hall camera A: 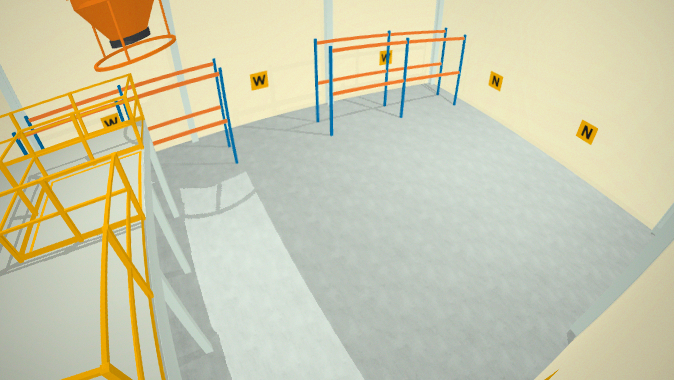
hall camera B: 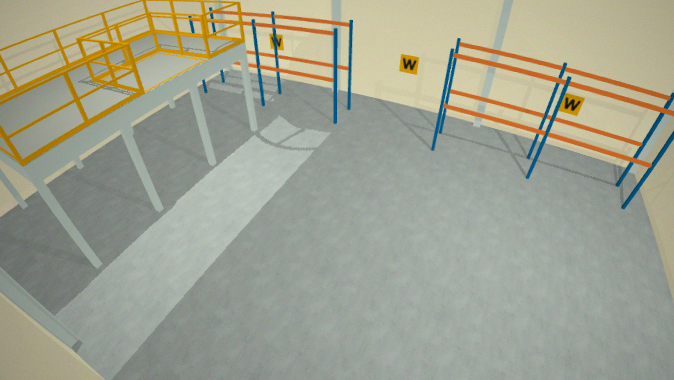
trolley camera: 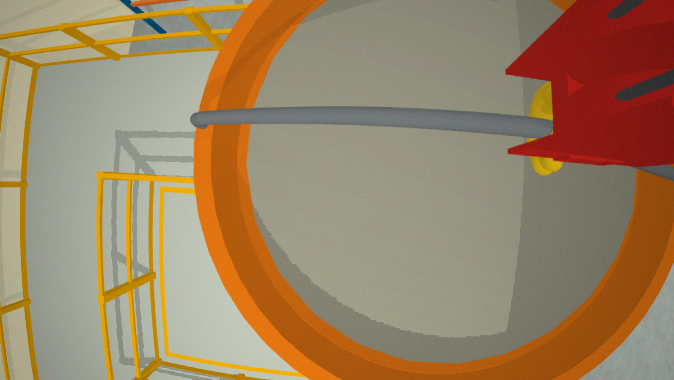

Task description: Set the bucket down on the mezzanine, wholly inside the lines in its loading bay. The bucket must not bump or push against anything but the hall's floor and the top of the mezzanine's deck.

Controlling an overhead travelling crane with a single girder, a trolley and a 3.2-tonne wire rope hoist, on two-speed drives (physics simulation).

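Observation:
The orange bucket hangs in the air, its black outlet and foot ring above the railing tops in the hall camera A view, where it looks tilted. It does not show in the hall camera B view. My gripper, a yellow hook under a red block, is shut on the bucket's grey bail. The mezzanine has a loading bay outlined by yellow lines. In the trolley camera view the bucket hides the bay's right part; the bay's left part shows beside the rim.
Yellow railings stand on the deck, with a frame beside the bay. Blue and orange racks stand along the W wall, one of them near the mezzanine's end. A ring-shaped shadow lies on the floor beside the mezzanine.

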